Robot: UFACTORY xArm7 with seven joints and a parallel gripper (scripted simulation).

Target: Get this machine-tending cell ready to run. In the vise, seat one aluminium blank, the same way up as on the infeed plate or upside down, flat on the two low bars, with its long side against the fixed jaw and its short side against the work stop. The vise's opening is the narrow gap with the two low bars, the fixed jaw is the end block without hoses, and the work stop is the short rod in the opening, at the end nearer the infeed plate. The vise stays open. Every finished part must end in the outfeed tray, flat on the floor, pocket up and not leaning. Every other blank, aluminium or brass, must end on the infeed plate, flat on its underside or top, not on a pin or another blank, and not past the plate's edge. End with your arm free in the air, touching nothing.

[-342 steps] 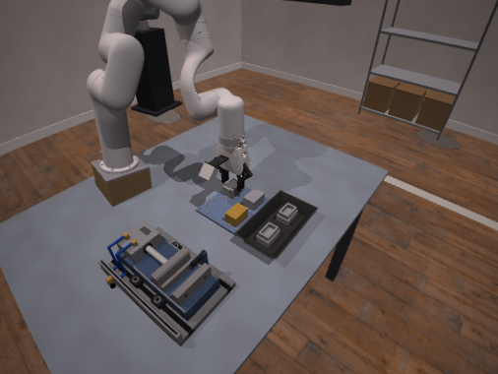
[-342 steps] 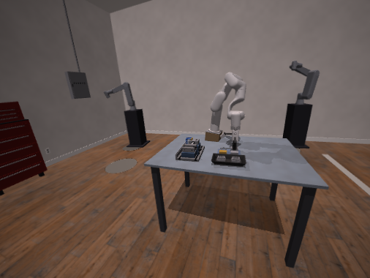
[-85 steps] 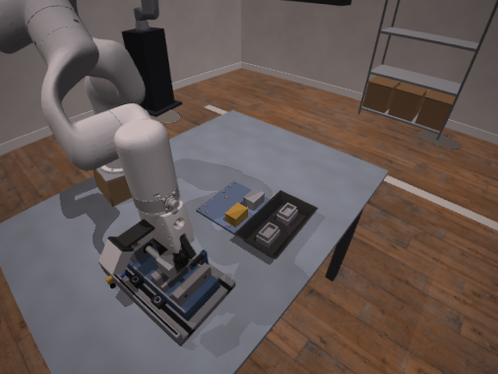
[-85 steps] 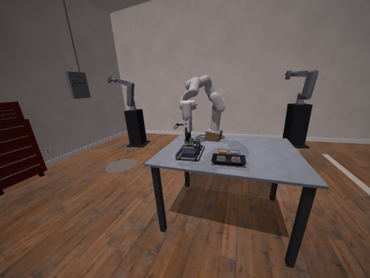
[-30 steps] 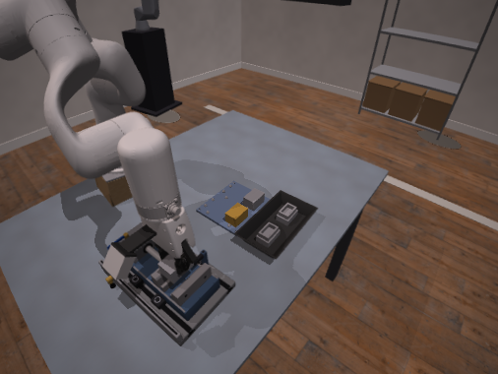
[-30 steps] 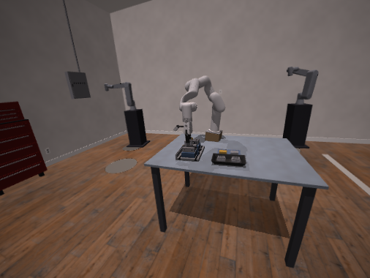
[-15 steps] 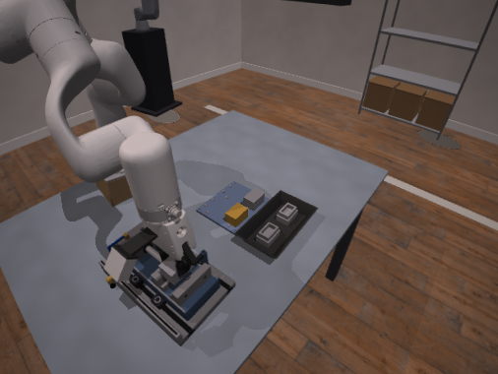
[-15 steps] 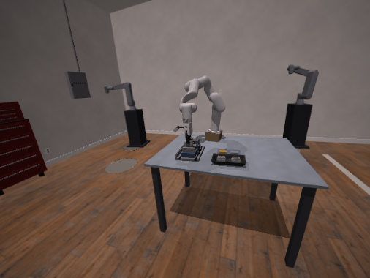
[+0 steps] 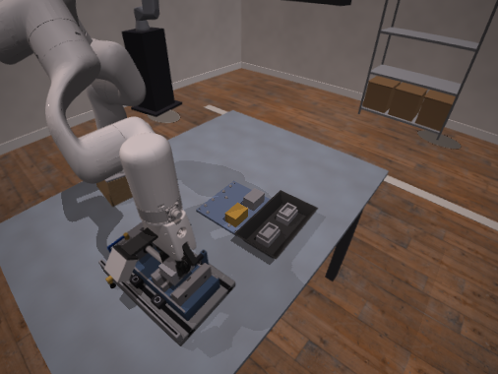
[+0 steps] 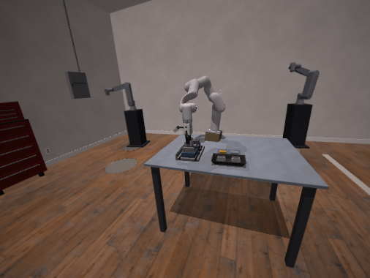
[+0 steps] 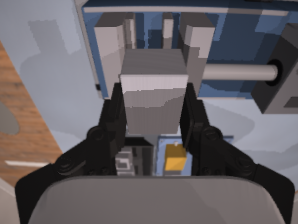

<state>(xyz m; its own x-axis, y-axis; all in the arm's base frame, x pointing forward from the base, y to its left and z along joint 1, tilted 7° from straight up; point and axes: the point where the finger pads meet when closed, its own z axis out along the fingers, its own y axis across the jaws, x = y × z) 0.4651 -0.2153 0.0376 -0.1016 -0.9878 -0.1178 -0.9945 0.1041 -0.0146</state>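
Right now the black work stop rod is 50 mm to the left of my hand, 50 mm below it and 10 mm ahead of it. Also, from my hand: vise 100 mm below, 70 mm behind, 10 mm to the left; then vise screw rod 80 mm behind, 60 mm below, 10 mm to the left; then brass blank 280 mm to the left, 120 mm below, 30 mm behind.
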